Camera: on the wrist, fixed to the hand. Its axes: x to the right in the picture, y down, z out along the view.
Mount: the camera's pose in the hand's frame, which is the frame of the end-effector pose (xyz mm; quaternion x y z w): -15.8 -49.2 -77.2 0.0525 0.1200 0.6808 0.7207
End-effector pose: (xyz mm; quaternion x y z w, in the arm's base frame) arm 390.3 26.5 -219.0 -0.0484 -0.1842 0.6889 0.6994
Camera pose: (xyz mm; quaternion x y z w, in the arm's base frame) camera 462.1 23.1 -277.8 -0.2062 0.0203 0.9765 0.0597
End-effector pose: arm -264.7 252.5 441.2 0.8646 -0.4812 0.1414 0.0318
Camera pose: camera -247.7 306.6 514.8 -0.2802 0.9241 -0.2526 0.0610
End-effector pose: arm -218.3 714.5 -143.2 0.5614 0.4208 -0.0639 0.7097
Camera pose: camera -296.7 756.4 -170.4 0.7360 0.0029 0.4824 0.4750
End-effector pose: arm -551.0 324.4 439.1 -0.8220 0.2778 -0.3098 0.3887
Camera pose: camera -606.7 326.1 513.4 -0.3457 0.7902 -0.0719 0.5009
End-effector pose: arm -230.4 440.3 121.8 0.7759 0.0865 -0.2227 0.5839
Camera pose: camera -244.9 530.1 103.1 0.6754 -0.4075 0.3256 0.5213
